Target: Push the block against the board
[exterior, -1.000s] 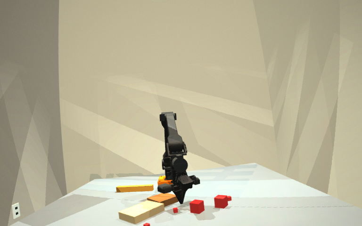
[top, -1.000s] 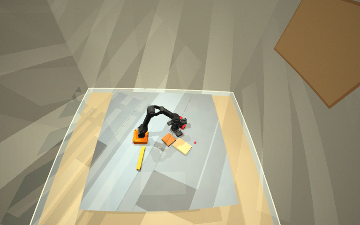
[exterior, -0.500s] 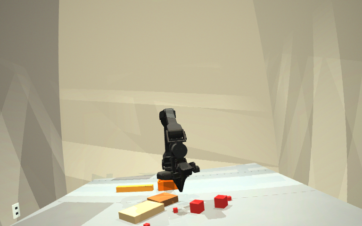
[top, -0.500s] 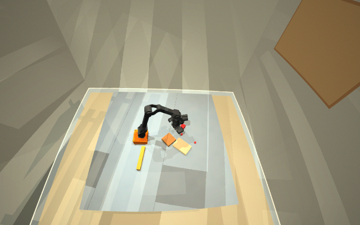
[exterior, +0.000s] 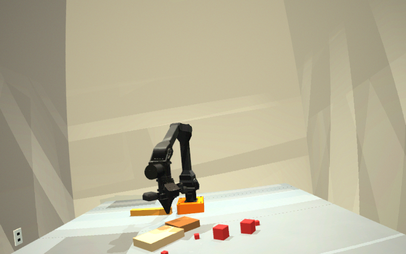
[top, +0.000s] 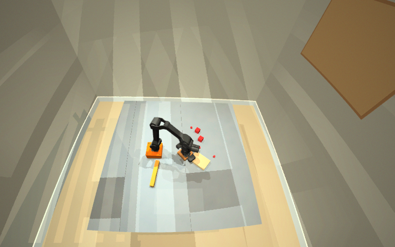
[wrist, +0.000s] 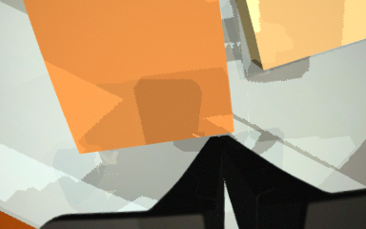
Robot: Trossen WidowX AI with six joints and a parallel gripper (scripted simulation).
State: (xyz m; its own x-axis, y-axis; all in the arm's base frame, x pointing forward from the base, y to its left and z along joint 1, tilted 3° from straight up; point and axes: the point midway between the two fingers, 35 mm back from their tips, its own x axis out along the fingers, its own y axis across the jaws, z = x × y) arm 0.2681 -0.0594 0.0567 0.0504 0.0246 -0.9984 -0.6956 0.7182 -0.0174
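Now: gripper tip 5 cm to the right of the square block and 5 cm above it. The rest, counted from my gripper tip: flat cream slab: 13 cm ahead, 5 cm below, 1 cm to the right; long narrow yellow-orange board: 24 cm behind, 15 cm to the right, 5 cm below.
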